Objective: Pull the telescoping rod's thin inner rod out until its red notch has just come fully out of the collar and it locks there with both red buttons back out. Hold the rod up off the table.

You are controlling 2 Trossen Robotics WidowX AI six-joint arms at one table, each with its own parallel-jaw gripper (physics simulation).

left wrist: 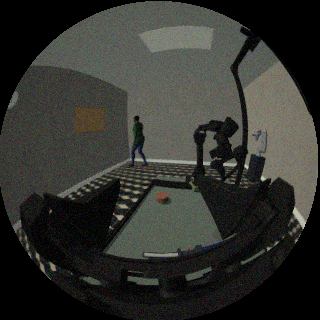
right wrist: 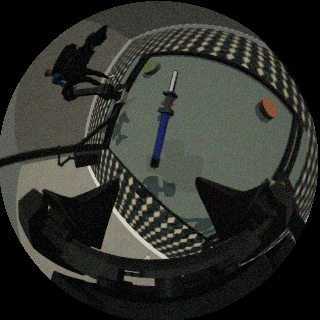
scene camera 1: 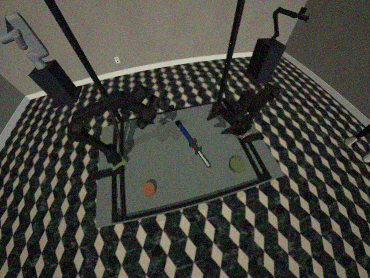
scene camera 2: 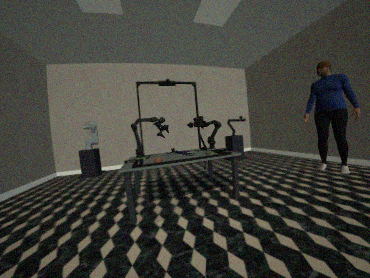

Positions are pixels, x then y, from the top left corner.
Labels:
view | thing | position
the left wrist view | left gripper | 158, 180
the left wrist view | right gripper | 231, 178
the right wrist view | left gripper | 97, 31
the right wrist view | right gripper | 157, 182
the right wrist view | telescoping rod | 165, 111

